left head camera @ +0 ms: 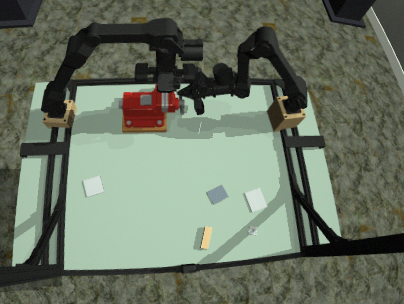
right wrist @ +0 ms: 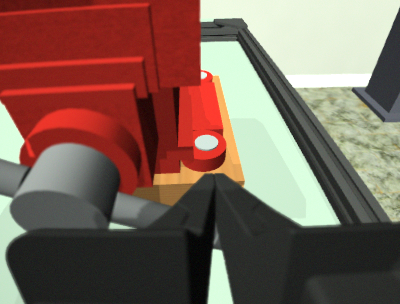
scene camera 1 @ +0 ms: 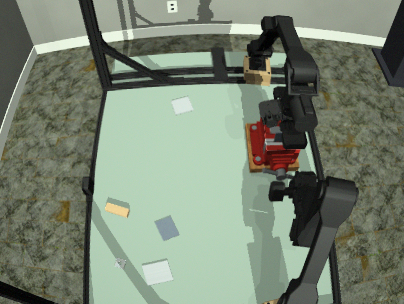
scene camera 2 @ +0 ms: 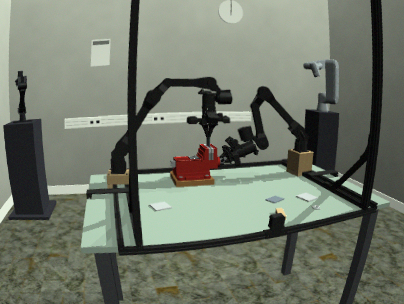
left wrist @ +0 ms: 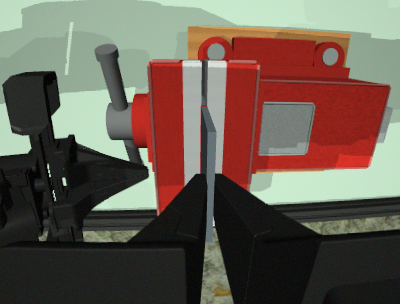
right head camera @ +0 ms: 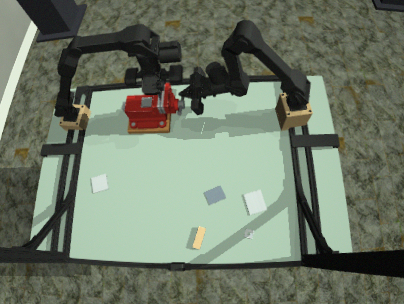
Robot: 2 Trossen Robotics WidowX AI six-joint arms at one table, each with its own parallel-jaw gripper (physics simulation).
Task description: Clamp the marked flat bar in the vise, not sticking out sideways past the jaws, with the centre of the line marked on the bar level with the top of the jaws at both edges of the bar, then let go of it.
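Pixels of known places: left gripper, between the fingertips: point(scene camera 1: 284, 134) point(scene camera 2: 208, 139) point(left wrist: 208, 183); right gripper, between the fingertips: point(left head camera: 176, 93) point(right wrist: 213, 182) point(scene camera 1: 296, 171) point(left wrist: 148, 171) point(right head camera: 178, 94); left arm's base, origin of its link: point(left head camera: 57, 110) point(scene camera 1: 257, 64) point(scene camera 2: 118, 171) point(right head camera: 71, 114); right arm's base, origin of its link: point(left head camera: 291, 106) point(scene camera 2: 300, 150) point(right head camera: 296, 102).
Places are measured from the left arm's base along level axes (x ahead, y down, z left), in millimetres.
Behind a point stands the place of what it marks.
Note:
The red vise point(left head camera: 142, 104) @(x 330, y -46, z 25 mm) point(scene camera 2: 192, 167) @(x 331, y -10, z 8 mm) point(left wrist: 170, 115) @(x 427, y -94, z 31 mm) point(right wrist: 75, 40) @(x 438, y -65, z 61 mm) stands at the back, left of centre in the head views. The grey flat bar point(left wrist: 208, 150) @(x 410, y -138, z 32 mm) stands upright in the narrow gap between its pale jaws. My left gripper point(left wrist: 208, 183) @(x 407, y -127, z 52 mm) is above the jaws, shut on the bar. I cannot see the marked line or tell whether the jaws press on the bar. My right gripper point(left wrist: 148, 171) @(x 449, y -7, z 111 mm) point(right wrist: 213, 182) @(x 449, y -7, z 111 mm) is shut, its tips together, beside the grey vise handle point(left wrist: 114, 80) @(x 470, y -45, z 22 mm) point(right wrist: 140, 210) @(x 469, y -12, z 83 mm) and overlapping one handle end in view. The handle is tilted.
In the left head view, a white tile point(left head camera: 93, 186) @(x 178, y 57, z -263 mm) lies left, a grey-blue tile point(left head camera: 217, 194) @(x 625, y 58, z -257 mm) and another white tile point(left head camera: 255, 200) @(x 769, y 57, z -272 mm) right of centre. A tan block point(left head camera: 206, 238) @(x 588, y 46, z -417 mm) and a small silver piece point(left head camera: 253, 230) @(x 764, y 59, z -383 mm) lie nearer the front. A black frame point(left head camera: 188, 268) @(x 528, y 6, z -520 mm) edges the table.

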